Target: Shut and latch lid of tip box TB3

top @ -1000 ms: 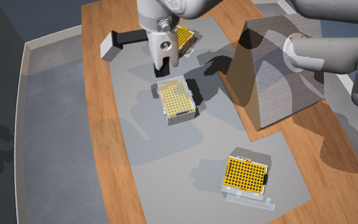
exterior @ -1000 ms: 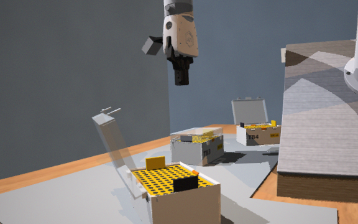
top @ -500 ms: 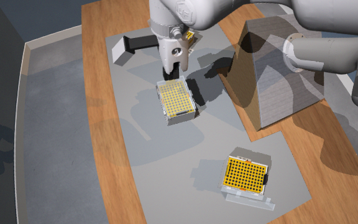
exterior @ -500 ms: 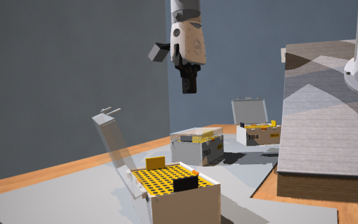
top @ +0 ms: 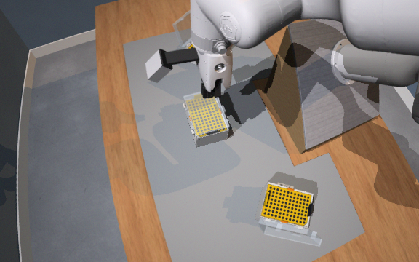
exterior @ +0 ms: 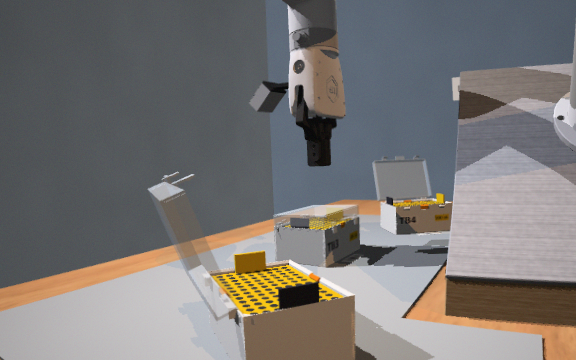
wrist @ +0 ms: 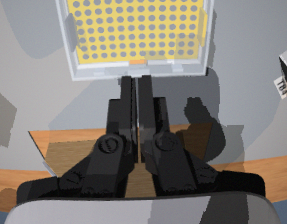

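Right now the yellow insert is 11 cm below my hand and 1 cm ahead of it. Also, from my hand: tip box TB4: 26 cm to the right, 10 cm below, 9 cm behind; tip box TB3: 12 cm below.
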